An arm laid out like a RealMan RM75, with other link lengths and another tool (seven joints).
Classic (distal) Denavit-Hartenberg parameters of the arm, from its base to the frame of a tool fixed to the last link. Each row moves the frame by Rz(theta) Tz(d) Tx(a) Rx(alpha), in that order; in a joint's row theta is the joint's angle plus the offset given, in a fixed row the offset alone. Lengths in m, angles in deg.
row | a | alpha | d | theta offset
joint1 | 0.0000 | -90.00 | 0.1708 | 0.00
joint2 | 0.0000 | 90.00 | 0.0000 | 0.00
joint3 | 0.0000 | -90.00 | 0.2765 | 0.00
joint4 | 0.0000 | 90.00 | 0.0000 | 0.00
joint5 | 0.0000 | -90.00 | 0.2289 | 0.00
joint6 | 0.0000 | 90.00 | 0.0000 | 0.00
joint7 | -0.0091 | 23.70 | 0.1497 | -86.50
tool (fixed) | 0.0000 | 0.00 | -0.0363 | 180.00
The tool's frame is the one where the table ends.
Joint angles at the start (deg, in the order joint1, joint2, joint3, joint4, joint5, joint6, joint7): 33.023 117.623 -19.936 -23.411 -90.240 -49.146 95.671
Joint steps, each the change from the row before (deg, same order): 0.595 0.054 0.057 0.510 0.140 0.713 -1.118; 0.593 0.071 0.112 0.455 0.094 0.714 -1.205; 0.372 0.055 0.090 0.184 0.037 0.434 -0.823; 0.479 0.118 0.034 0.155 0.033 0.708 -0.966; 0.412 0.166 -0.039 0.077 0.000 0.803 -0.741; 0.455 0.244 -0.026 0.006 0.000 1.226 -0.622; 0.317 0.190 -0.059 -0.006 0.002 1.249 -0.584; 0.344 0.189 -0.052 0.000 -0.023 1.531 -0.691; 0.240 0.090 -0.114 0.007 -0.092 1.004 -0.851; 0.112 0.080 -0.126 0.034 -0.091 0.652 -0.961
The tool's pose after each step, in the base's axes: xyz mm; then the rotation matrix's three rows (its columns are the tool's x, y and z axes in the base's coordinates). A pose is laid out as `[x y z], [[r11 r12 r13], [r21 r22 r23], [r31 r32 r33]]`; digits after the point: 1 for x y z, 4 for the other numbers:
[366.7 392.8 -29.6], [[-0.9999 0.0093 0.0131], [0.0119 -0.1136 0.9935], [0.0107 0.9935 0.1135]]
[364.5 395.8 -32.2], [[-0.9999 -0.0057 0.0101], [0.0107 -0.1117 0.9937], [-0.0045 0.9937 0.1118]]
[363.1 397.8 -33.4], [[-0.9998 -0.0171 0.0070], [0.0088 -0.1114 0.9937], [-0.0163 0.9936 0.1116]]
[361.2 400.4 -35.2], [[-0.9995 -0.0325 0.0047], [0.0083 -0.1105 0.9938], [-0.0318 0.9933 0.1107]]
[359.6 402.6 -37.1], [[-0.9989 -0.0463 0.0055], [0.0105 -0.1087 0.9940], [-0.0454 0.9930 0.1091]]
[358.3 405.2 -39.3], [[-0.9981 -0.0606 0.0129], [0.0194 -0.1075 0.9940], [-0.0589 0.9924 0.1085]]
[358.0 406.9 -41.0], [[-0.9968 -0.0760 0.0228], [0.0308 -0.1062 0.9939], [-0.0731 0.9914 0.1082]]
[358.2 408.8 -42.6], [[-0.9948 -0.0951 0.0359], [0.0459 -0.1043 0.9935], [-0.0908 0.9900 0.1081]]
[358.4 410.1 -43.7], [[-0.9924 -0.1159 0.0405], [0.0523 -0.1009 0.9935], [-0.1111 0.9881 0.1062]]
[358.8 410.5 -44.9], [[-0.9898 -0.1361 0.0410], [0.0545 -0.0966 0.9938], [-0.1313 0.9860 0.1030]]

